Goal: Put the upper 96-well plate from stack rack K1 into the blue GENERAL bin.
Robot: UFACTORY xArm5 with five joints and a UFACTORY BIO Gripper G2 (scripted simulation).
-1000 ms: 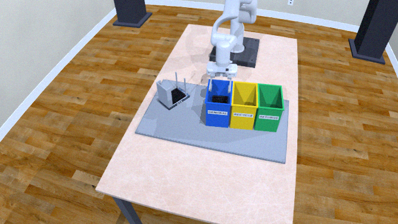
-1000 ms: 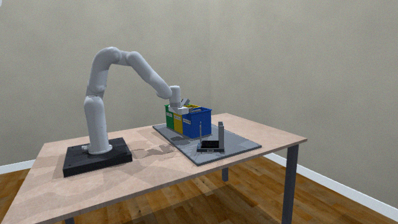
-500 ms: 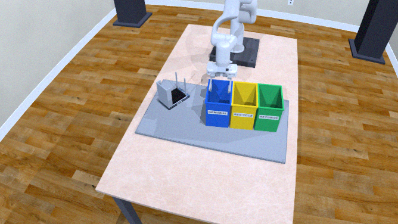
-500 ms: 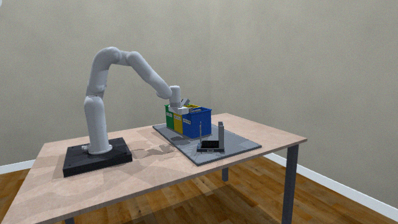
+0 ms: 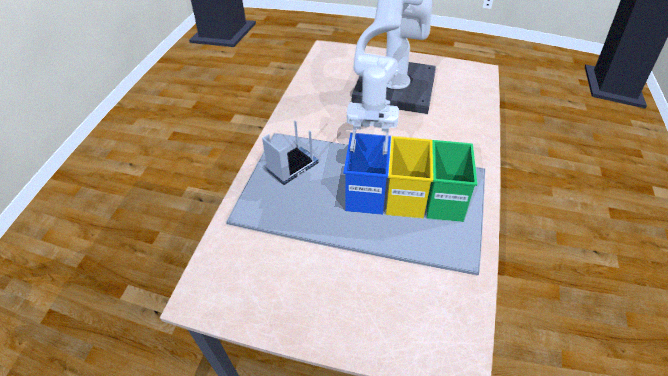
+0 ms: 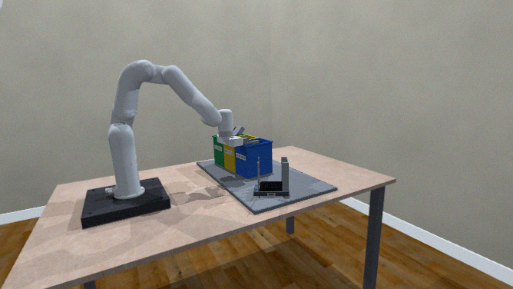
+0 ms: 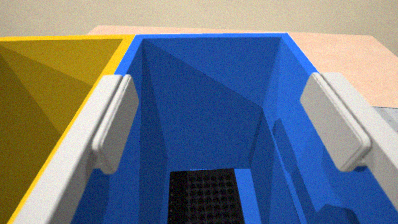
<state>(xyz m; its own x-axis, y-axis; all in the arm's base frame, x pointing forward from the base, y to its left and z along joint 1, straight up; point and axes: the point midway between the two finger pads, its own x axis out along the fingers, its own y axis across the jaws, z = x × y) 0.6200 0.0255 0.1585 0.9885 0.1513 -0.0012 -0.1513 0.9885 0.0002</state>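
My hand is 10 cm above the blue bin labelled general and 2 cm short of it. Also, from my hand: yellow recycle bin 13 cm to the left, 10 cm below; then green bin 26 cm to the left, 10 cm below, 2 cm behind.
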